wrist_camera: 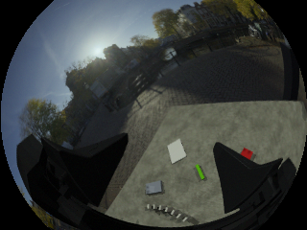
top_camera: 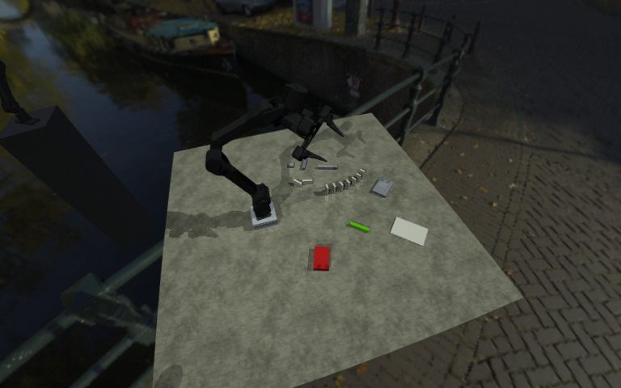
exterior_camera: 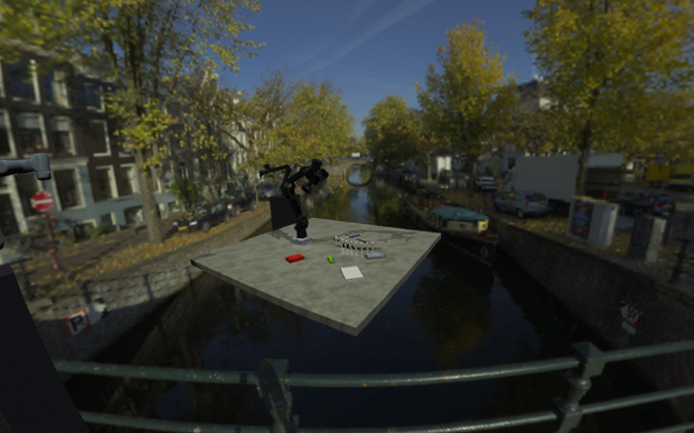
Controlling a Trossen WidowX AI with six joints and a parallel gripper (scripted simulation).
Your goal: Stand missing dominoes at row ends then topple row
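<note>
Right now my gripper tip is 430 mm above the green stick, 110 mm short of it and 60 mm to the left of it. Also, from my gripper tip: white sheet (430 mm below, 300 mm ahead, 170 mm to the right); grey flat pad (430 mm below, 340 mm ahead, 90 mm to the left); red block (420 mm below, 130 mm to the right, 110 mm behind).
</note>
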